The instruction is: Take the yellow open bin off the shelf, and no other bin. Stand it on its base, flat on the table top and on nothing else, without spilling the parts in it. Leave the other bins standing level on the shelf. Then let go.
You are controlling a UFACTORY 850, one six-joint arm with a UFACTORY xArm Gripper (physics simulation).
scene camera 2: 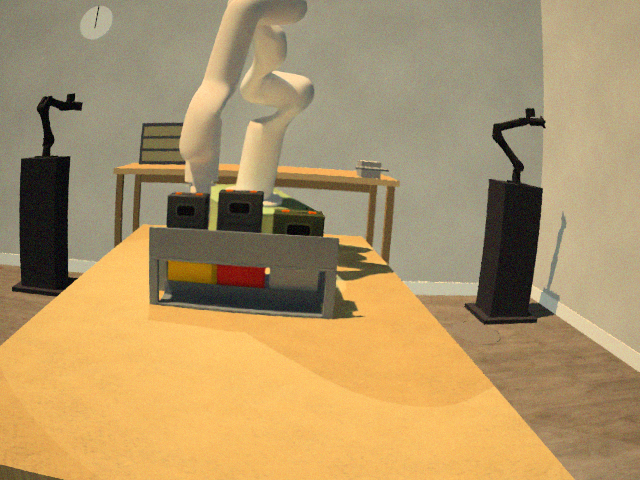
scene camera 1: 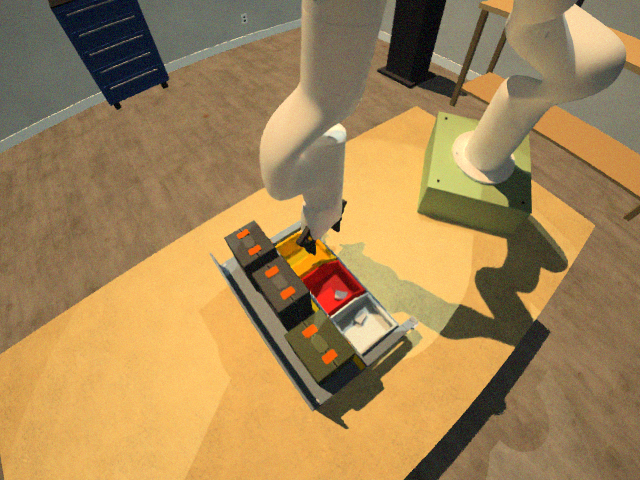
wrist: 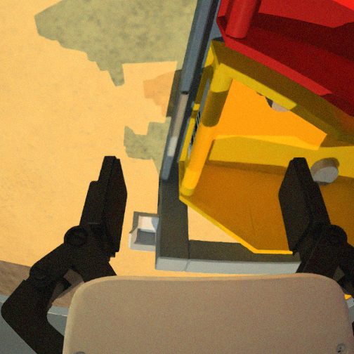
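Note:
The yellow open bin (scene camera 1: 299,258) (scene camera 2: 191,272) (wrist: 240,185) stands in the lower tier of the grey shelf (scene camera 1: 261,320) (scene camera 2: 242,245) (wrist: 174,215), at one end beside the red bin (scene camera 1: 330,284) (scene camera 2: 240,276) (wrist: 290,65). A grey round part (wrist: 325,171) lies in it. The pale grey bin (scene camera 1: 369,333) (scene camera 2: 293,279) stands past the red one. My gripper (scene camera 1: 323,238) (wrist: 205,174) is open and empty. In the wrist view, one finger is outside the shelf rail and the other over the yellow bin, whose end wall lies between them. In scene camera 2, the fingers are hidden.
Three dark boxes with orange latches (scene camera 1: 250,245) (scene camera 1: 281,284) (scene camera 1: 320,346) stand on the shelf's upper tier beside the open bins, the first close to the gripper. The shelf stands on the tan table (scene camera 1: 129,361) (scene camera 2: 258,387). A green base block (scene camera 1: 449,155) carries the arm.

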